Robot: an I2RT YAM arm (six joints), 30 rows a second.
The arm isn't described. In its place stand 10 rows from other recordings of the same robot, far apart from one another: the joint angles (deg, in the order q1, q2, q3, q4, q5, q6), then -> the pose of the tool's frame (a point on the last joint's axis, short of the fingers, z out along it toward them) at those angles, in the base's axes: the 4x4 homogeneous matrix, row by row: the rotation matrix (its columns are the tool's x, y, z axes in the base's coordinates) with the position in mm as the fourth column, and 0 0 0 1 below.
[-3.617, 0.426, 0.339, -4.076, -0.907, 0.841] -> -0.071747 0.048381 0.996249 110.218; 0.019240 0.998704 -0.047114 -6.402; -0.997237 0.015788 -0.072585 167.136; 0 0 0 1
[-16.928, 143.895, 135.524, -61.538, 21.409, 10.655] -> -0.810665 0.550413 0.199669 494.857; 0.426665 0.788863 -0.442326 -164.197; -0.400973 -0.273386 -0.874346 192.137; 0 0 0 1
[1.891, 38.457, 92.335, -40.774, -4.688, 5.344] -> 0.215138 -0.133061 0.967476 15.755; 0.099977 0.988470 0.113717 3.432; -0.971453 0.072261 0.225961 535.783; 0 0 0 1
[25.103, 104.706, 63.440, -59.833, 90.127, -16.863] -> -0.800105 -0.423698 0.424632 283.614; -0.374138 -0.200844 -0.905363 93.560; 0.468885 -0.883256 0.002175 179.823; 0 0 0 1
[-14.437, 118.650, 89.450, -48.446, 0.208, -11.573] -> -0.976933 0.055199 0.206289 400.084; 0.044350 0.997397 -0.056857 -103.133; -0.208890 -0.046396 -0.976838 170.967; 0 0 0 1
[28.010, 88.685, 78.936, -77.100, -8.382, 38.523] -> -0.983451 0.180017 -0.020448 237.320; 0.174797 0.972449 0.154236 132.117; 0.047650 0.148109 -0.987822 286.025; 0 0 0 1
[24.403, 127.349, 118.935, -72.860, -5.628, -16.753] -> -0.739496 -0.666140 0.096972 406.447; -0.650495 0.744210 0.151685 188.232; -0.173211 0.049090 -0.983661 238.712; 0 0 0 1
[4.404, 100.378, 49.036, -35.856, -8.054, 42.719] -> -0.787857 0.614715 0.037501 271.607; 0.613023 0.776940 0.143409 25.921; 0.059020 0.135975 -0.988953 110.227; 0 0 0 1
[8.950, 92.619, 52.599, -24.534, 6.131, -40.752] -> -0.604341 -0.665122 0.438617 302.150; -0.752230 0.657743 -0.039041 43.737; -0.262530 -0.353535 -0.897826 166.843; 0 0 0 1
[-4.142, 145.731, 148.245, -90.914, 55.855, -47.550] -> -0.719842 -0.692733 -0.044147 479.537; -0.363112 0.429998 -0.826590 -64.267; 0.591589 -0.578984 -0.561070 238.898; 0 0 0 1
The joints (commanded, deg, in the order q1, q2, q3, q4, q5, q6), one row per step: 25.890, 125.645, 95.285, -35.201, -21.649, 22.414; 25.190, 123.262, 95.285, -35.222, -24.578, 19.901; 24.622, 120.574, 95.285, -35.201, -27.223, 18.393; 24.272, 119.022, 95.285, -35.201, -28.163, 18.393; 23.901, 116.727, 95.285, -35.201, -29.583, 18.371; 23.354, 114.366, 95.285, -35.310, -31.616, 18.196; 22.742, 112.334, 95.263, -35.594, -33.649, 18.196; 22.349, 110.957, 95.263, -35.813, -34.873, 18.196; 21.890, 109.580, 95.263, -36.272, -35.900, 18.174; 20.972, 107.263, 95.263, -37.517, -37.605, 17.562; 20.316, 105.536, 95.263, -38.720, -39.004, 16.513; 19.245, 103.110, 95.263, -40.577, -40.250, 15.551; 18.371, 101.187, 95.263, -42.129, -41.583, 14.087
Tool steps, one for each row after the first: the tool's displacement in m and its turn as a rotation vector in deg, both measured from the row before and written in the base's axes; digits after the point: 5 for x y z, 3 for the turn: -0.00051, -0.00460, 0.01887, 2.924, -2.313, 2.651; -0.00202, -0.00429, 0.02108, 2.953, -2.341, 1.877; -0.00135, -0.00308, 0.01194, 1.381, -1.077, 0.124; -0.00310, -0.00372, 0.01753, 2.028, -1.619, 0.402; -0.00372, -0.00506, 0.01788, 2.395, -1.507, 0.728; -0.00375, -0.00552, 0.01494, 2.180, -0.948, 0.597; -0.00289, -0.00373, 0.01002, 1.336, -0.699, 0.359; -0.00317, -0.00443, 0.00958, 1.080, -0.566, 0.201; -0.00606, -0.00872, 0.01529, 1.449, -0.976, 0.553; -0.00547, -0.00639, 0.01086, 0.903, -0.915, 0.881; -0.00786, -0.01021, 0.01444, 0.821, -0.961, 0.308; -0.00697, -0.00805, 0.01111, 0.672, -1.176, 0.839
